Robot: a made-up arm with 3 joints.
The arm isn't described. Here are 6 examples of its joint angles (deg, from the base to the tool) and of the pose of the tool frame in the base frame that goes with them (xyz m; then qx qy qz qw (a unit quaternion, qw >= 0)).
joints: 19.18 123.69 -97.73
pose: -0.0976 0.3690 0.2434 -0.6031 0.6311 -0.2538 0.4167
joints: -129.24 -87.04 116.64
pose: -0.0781 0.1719 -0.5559 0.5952 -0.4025 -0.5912 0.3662
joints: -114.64 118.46 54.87
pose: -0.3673 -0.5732 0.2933 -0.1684 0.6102 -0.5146 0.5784
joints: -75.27 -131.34 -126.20
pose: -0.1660 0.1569 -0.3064 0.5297 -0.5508 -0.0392 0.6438
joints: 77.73 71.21 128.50
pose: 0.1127 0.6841 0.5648 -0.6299 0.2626 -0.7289 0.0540
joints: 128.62 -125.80 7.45
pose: -0.3317 -0.2175 0.0192 0.3846 -0.4118 -0.7877 0.2492
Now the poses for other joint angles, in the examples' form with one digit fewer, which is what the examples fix.
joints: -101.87 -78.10 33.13
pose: -0.004 0.457 0.029 -0.691 -0.209 0.608 0.330
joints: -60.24 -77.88 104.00
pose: 0.027 0.729 0.142 -0.669 -0.027 0.724 0.166
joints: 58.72 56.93 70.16
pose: 0.270 0.588 0.074 0.591 0.092 0.632 0.493
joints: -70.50 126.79 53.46
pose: -0.440 -0.444 -0.115 0.098 0.768 -0.296 0.559
